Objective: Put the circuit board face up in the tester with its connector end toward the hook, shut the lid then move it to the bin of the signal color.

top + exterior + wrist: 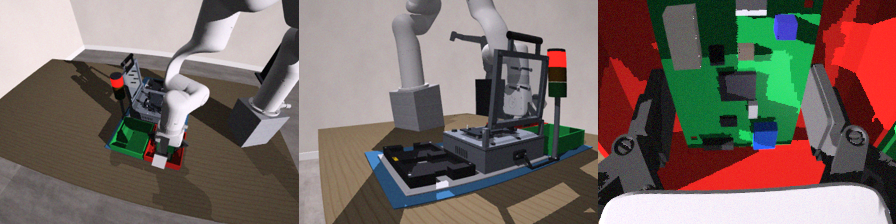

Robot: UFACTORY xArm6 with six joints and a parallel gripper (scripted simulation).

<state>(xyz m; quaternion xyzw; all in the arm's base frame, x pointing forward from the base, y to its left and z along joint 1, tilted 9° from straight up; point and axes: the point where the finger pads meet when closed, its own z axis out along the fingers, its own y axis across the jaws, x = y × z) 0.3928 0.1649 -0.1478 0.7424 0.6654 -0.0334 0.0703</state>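
My hand is 10 mm above the red bin. The rest, counted from my hand: green bin: 150 mm ahead, 20 mm to the right, 10 mm below; then plate: 90 mm ahead, 210 mm to the right, 50 mm above; then green circuit board: 10 mm below.
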